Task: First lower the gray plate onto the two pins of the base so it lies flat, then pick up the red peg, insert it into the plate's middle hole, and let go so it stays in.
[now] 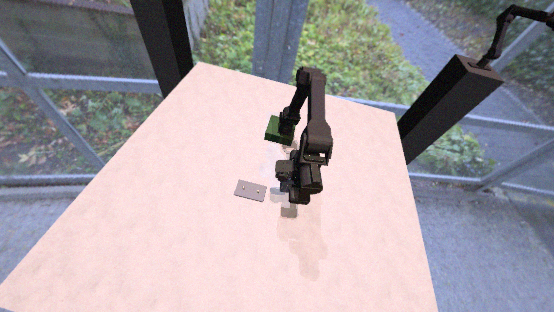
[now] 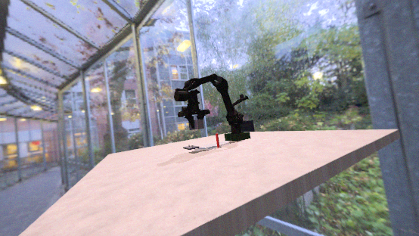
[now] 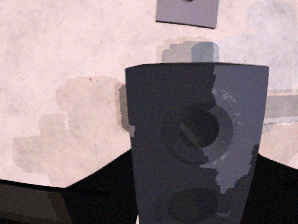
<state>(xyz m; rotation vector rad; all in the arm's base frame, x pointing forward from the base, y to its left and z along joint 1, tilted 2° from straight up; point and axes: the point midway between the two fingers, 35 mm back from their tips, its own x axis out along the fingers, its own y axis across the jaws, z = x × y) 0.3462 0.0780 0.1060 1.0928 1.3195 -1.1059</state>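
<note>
Now: the red peg 100 mm behind my gripper tip, 40 mm to the left of it and 90 mm below it. Also, from my gripper tip: gray plate (30 mm above).
</note>
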